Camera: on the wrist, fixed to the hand. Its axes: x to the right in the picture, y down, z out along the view.
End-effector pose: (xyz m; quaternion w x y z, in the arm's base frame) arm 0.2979 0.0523 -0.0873 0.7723 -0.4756 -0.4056 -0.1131
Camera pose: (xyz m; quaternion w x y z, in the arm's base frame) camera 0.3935 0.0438 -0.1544 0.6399 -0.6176 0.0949 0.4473
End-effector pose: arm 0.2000 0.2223 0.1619 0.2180 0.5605 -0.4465 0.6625
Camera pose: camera 0.0851 0.2329 0.1418 0.2968 -0.0394 0.7023 -0.6459
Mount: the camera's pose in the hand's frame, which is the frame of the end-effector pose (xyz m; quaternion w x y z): 0.0107 0.0923 -0.0713 0.6989 -0.0019 0.0503 0.7135
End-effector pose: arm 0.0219 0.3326 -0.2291 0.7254 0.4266 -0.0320 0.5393
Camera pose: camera -0.0779 0.3923 -0.2149 0.1246 0.2468 -0.2913 0.9158
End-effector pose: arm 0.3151 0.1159 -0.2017 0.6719 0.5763 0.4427 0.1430
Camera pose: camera 0.2964 0.1968 -0.1191 0.3464 0.7101 -0.0683 0.6091
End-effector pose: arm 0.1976 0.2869 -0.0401 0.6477 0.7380 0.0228 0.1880
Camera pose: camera 0.1663 0.3427 0.0580 0.3188 0.5213 -0.4784 0.6307
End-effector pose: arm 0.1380 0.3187 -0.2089 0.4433 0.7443 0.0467 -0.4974
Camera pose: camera 0.2403 0.3095 -0.1526 0.6637 0.5776 -0.4751 0.0062
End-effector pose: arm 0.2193 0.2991 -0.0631 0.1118 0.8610 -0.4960 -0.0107
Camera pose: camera 0.1553 0.2583 0.0261 0.1124 0.2482 -0.9553 0.1147
